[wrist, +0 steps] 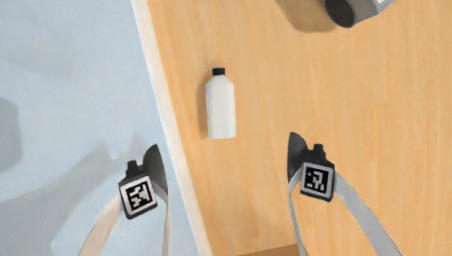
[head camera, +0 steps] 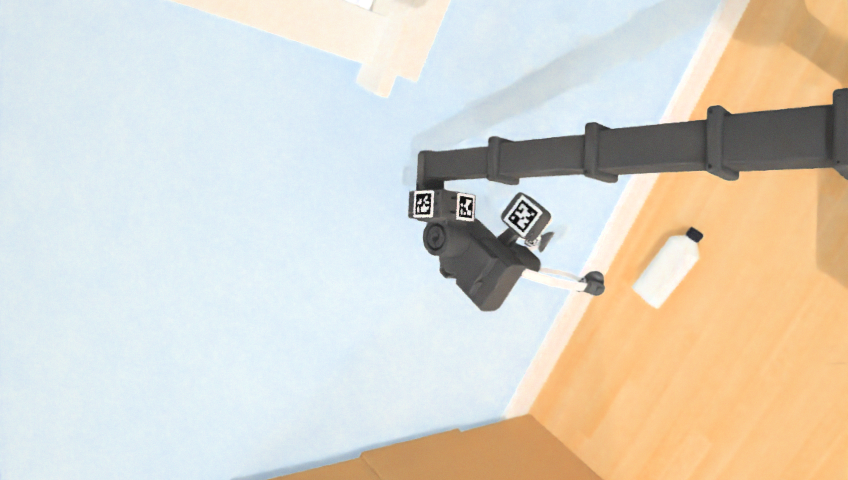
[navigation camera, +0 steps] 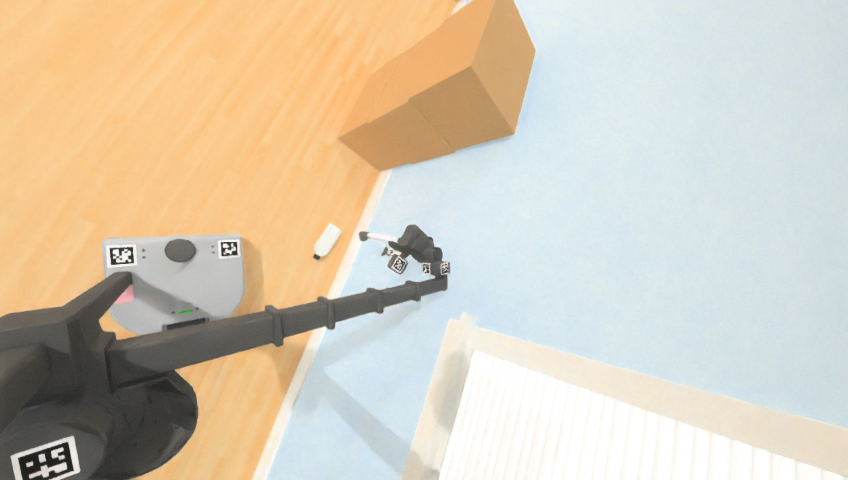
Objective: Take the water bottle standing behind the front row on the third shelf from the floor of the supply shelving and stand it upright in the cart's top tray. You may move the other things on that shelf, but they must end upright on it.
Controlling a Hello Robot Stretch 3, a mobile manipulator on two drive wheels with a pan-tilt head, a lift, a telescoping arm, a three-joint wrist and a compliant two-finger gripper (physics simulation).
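Pixels of known places: gripper, fingertip midpoint: [head camera: 575, 262] [navigation camera: 371, 243]; robot's base, origin of the base link: [navigation camera: 180, 249].
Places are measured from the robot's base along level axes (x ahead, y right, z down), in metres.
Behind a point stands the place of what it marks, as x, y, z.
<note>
A white bottle [head camera: 667, 269] @(0.002, 0.533, -0.046) [navigation camera: 326, 241] @(-0.002, 0.529, -0.046) [wrist: 220, 110] with a black cap lies on its side on the wooden floor [head camera: 714, 386] @(0.232, 0.439, 0.000) [navigation camera: 178, 148] @(0.356, 0.011, -0.001) [wrist: 350, 90]. My gripper [head camera: 570, 261] @(-0.002, 0.536, -0.416) [navigation camera: 374, 244] @(-0.002, 0.536, -0.416) [wrist: 225, 156] @(-0.002, 0.536, -0.416) is open, its fingers spread wide with nothing between them. It is raised, off to one side of the bottle and not touching it. In the wrist view the bottle shows beyond the fingertips, its base toward them and its cap pointing away. The supply shelving, its third shelf and the cart's tray do not show in these views.
Large brown blocks [head camera: 464, 455] @(0.396, 0.815, -0.321) [navigation camera: 452, 77] @(0.504, 0.626, -0.740) stand at the floor's edge. A white strip [head camera: 563, 327] @(0.144, 0.761, -0.060) [navigation camera: 301, 386] @(-0.623, 0.360, -0.090) [wrist: 161, 95] divides the floor from a pale blue surface [head camera: 208, 237] @(-0.005, 0.697, -0.951) [navigation camera: 654, 208] @(0.087, 0.746, -1.201) [wrist: 65, 65]. My grey base [navigation camera: 220, 273] @(-0.082, 0.100, -0.160) is near the bottle. A framed slatted white panel [navigation camera: 535, 428] @(-0.359, 0.502, -1.041) also shows.
</note>
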